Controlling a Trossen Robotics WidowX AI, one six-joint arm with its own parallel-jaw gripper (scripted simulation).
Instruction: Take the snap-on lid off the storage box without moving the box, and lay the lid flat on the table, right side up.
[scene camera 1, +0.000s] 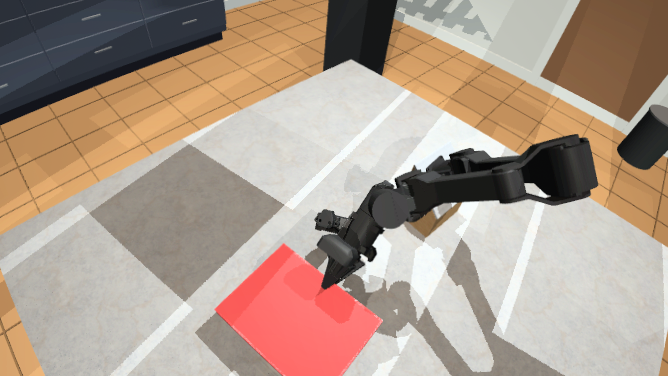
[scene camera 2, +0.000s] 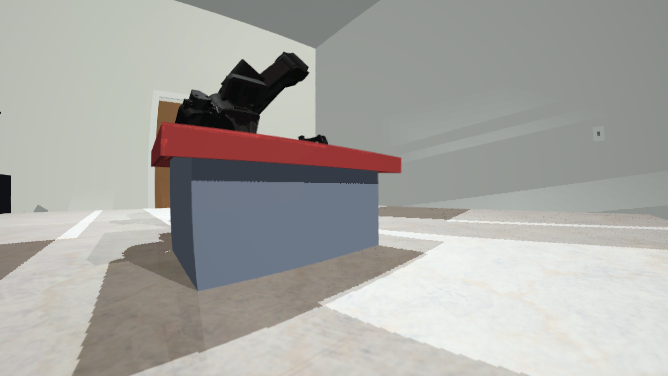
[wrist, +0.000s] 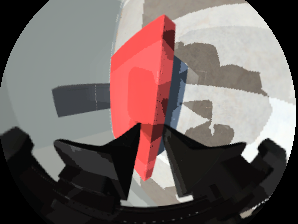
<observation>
I see my gripper (scene camera 1: 326, 287), a red lid (scene camera 1: 280, 310) and a grey-blue storage box (scene camera 2: 231, 221).
The red lid also shows in scene camera 2 (scene camera 2: 173, 140) and in the wrist view (wrist: 141, 71). The grey-blue storage box is seen too in the wrist view (wrist: 180, 70). My gripper also shows in the wrist view (wrist: 151, 126).
</observation>
